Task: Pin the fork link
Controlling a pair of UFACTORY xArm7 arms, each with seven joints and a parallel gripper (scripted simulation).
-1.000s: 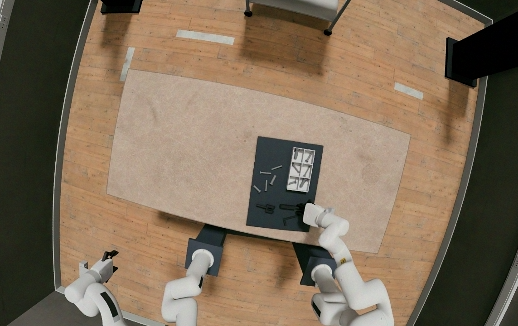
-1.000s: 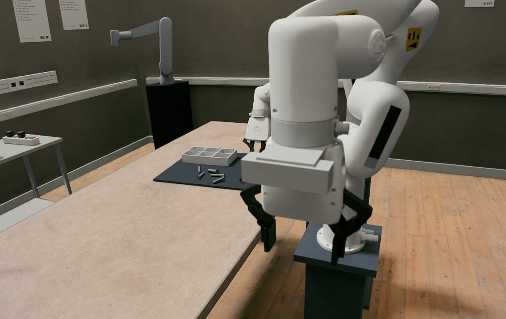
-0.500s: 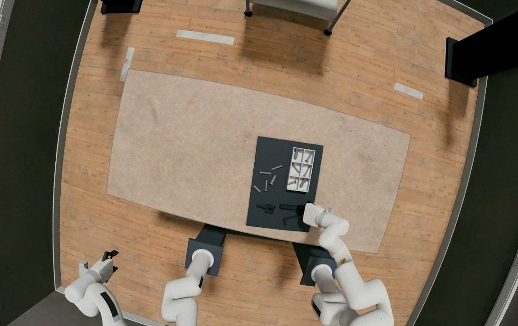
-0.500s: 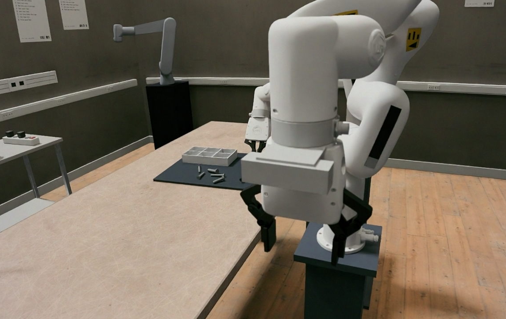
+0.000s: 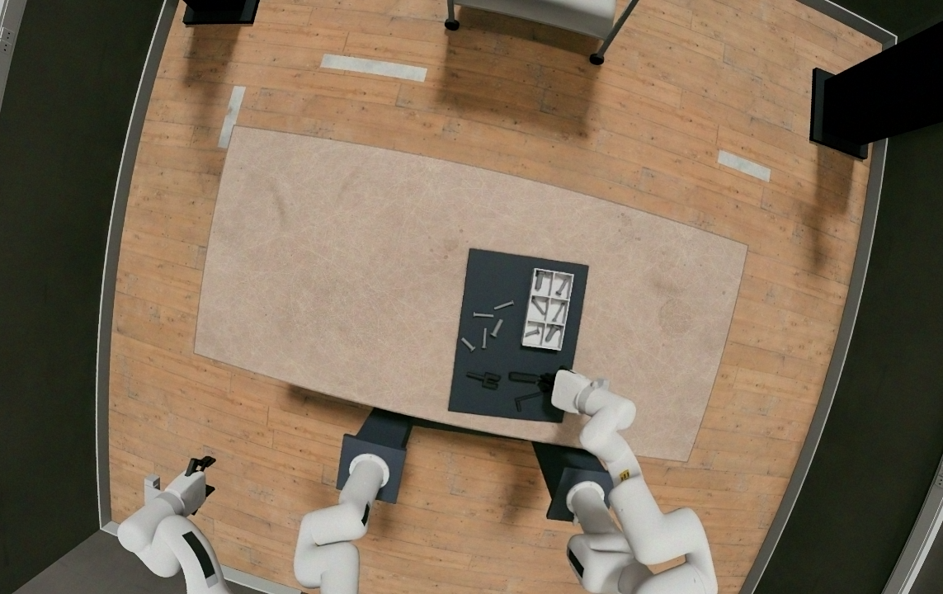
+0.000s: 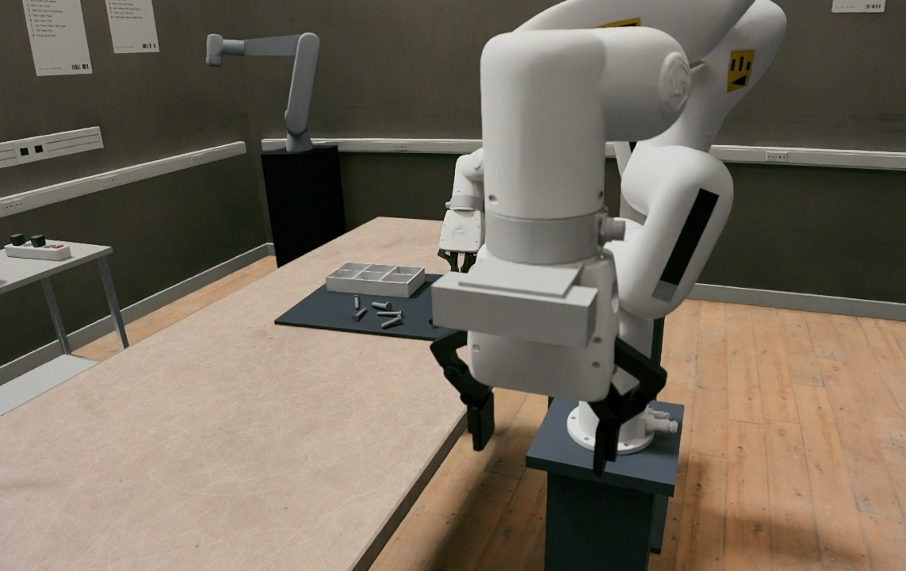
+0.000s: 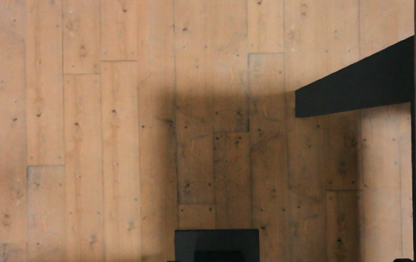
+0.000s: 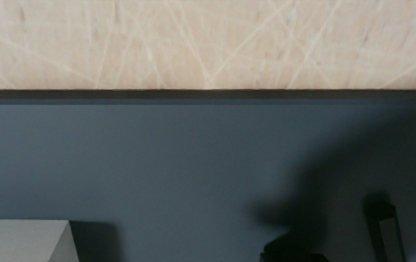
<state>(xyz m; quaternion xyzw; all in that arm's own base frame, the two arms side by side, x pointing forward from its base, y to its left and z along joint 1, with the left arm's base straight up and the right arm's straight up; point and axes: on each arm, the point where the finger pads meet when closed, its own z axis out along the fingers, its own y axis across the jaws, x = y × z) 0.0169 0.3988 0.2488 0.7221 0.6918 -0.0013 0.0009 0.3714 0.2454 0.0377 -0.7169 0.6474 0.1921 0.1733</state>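
Note:
Right now my right hand is 6 cm to the right of the black eye plate and 2 cm above it. Round my right hand: black l-shaped piece: 7 cm behind, 4 cm to the left, 2 cm below; white parts box: 20 cm ahead, 4 cm to the left, 2 cm below; dark mat: 10 cm to the left, 10 cm ahead, 3 cm below.

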